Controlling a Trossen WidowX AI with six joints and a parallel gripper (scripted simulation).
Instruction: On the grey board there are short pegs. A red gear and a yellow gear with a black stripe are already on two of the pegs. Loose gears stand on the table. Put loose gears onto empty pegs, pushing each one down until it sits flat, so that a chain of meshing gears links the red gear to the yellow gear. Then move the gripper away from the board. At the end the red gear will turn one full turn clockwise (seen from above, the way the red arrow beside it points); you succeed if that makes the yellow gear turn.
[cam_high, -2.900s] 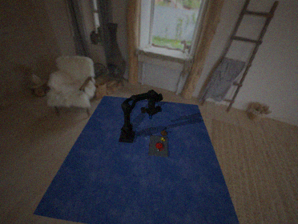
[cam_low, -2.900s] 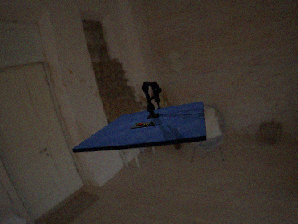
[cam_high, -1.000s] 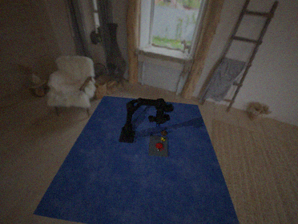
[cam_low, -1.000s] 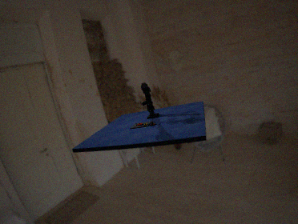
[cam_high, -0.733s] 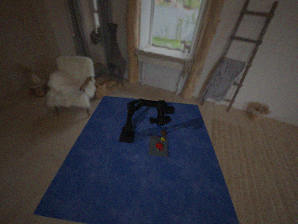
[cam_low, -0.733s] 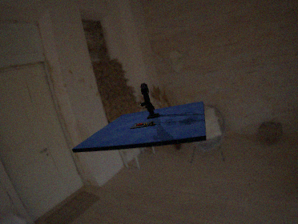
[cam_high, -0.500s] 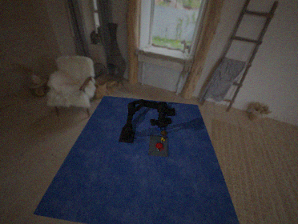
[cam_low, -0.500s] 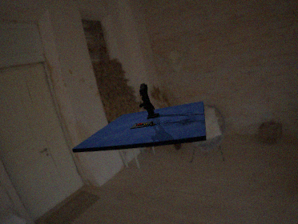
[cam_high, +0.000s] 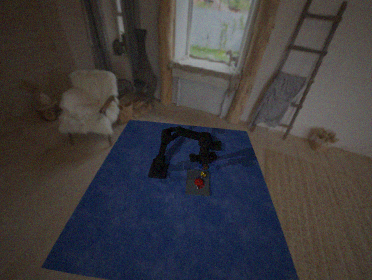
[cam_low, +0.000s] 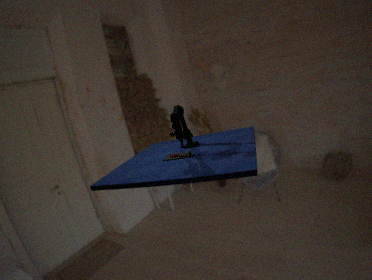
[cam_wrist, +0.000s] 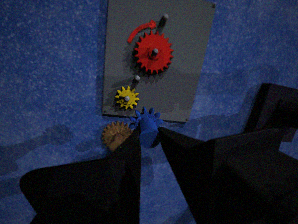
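Right now my gripper tip is 3 cm short of the yellow gear, 2 cm to the left of it and 9 cm above it. Also, from my gripper tip: blue gear 1 cm below; then brown gear 5 cm ahead, 6 cm to the left, 9 cm below; then red gear 2 cm behind, 9 cm to the right, 9 cm below.
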